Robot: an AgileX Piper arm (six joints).
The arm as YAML. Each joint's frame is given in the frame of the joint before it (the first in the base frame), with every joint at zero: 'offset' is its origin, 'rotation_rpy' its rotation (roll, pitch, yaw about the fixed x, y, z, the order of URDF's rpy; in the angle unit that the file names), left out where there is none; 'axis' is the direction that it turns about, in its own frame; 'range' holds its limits. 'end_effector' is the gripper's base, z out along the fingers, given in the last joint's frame.
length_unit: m
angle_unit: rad
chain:
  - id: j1
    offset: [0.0, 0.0, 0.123]
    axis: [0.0, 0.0, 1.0]
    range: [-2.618, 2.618]
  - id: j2
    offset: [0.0, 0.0, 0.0]
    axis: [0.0, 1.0, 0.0]
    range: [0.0, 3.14]
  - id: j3
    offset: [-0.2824, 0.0, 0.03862]
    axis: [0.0, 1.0, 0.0]
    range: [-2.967, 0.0]
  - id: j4
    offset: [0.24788, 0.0, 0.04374]
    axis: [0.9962, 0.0, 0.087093]
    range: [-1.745, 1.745]
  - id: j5
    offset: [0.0, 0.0, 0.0]
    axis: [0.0, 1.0, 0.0]
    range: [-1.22, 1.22]
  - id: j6
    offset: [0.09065, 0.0, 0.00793]
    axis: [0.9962, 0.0, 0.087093]
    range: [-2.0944, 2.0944]
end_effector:
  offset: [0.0, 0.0, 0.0]
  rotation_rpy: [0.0, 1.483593, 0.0]
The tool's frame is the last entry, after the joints.
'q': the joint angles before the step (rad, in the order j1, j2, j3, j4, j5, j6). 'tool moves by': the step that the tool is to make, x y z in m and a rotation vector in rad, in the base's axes. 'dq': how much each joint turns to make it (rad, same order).
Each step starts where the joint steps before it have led.
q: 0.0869 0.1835 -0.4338 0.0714 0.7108 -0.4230
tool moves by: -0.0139 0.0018 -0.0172 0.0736 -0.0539 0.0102
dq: -0.0008 -0.1287 0.0724 0.0519 -0.0051 0.0212
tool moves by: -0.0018 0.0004 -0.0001 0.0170 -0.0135 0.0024
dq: 0.0013 -0.0147 0.0030 0.0094 -0.0039 0.0072
